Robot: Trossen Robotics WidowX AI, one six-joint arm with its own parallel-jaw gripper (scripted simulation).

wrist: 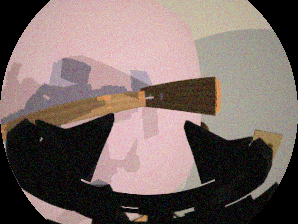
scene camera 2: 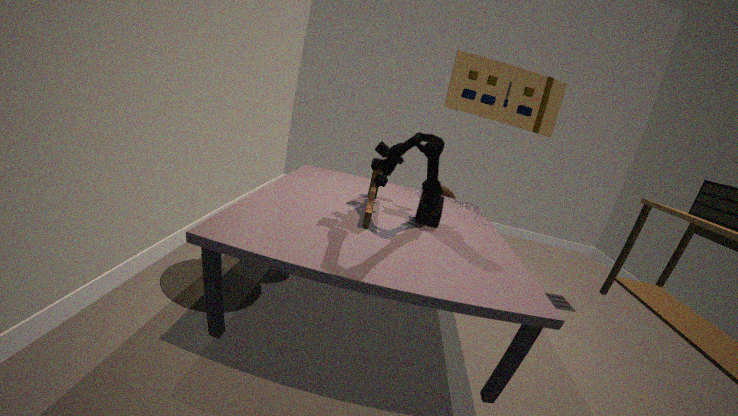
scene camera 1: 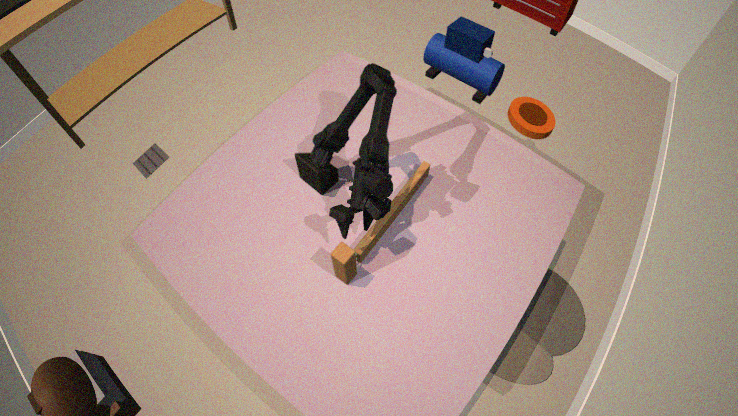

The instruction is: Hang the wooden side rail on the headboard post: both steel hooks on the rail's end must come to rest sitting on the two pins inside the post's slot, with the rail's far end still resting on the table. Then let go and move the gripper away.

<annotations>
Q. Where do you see a wooden side rail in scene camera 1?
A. At 363, 248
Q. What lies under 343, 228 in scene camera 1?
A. My gripper.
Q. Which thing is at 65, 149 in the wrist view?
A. My gripper.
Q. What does my gripper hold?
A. Nothing.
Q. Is my gripper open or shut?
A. Open.
</annotations>
